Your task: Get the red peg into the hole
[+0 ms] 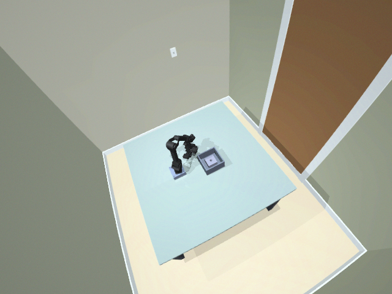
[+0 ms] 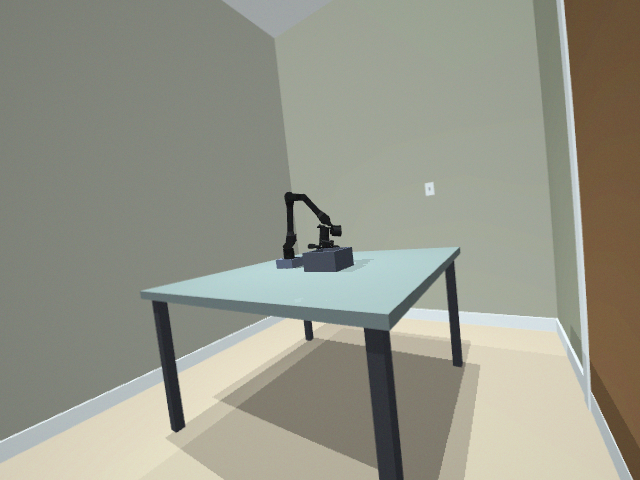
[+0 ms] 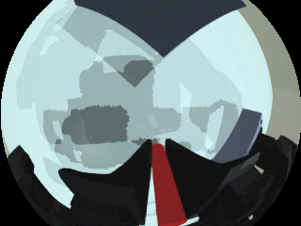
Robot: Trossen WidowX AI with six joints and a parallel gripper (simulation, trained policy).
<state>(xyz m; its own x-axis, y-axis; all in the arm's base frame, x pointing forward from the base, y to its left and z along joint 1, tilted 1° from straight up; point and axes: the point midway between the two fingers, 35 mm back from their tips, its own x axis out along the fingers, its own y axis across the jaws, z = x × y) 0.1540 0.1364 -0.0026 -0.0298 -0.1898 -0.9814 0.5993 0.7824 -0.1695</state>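
Right now the plate is 170 mm ahead of my gripper tip, 140 mm to the right of it and 30 mm above it. The rest, counted from my gripper tip: red peg (10 mm to the left, 30 mm above); grey box (170 mm ahead, 140 mm to the right, 10 mm above).
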